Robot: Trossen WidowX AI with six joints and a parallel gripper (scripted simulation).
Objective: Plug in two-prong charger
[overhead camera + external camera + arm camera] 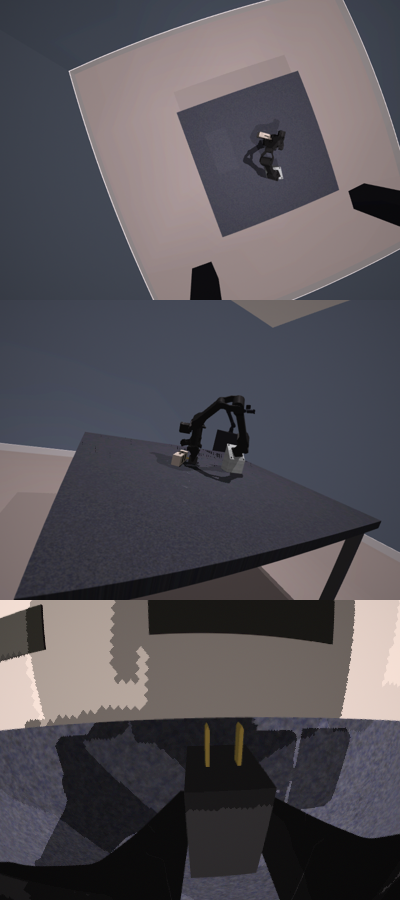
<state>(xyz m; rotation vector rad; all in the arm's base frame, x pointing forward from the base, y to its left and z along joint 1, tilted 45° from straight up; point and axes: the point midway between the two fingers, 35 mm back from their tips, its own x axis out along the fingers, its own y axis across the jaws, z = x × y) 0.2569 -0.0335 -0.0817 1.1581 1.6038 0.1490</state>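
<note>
Now: gripper tip 1 cm short of the black two-prong charger, 1 cm to the left of it and 1 cm below it.
</note>
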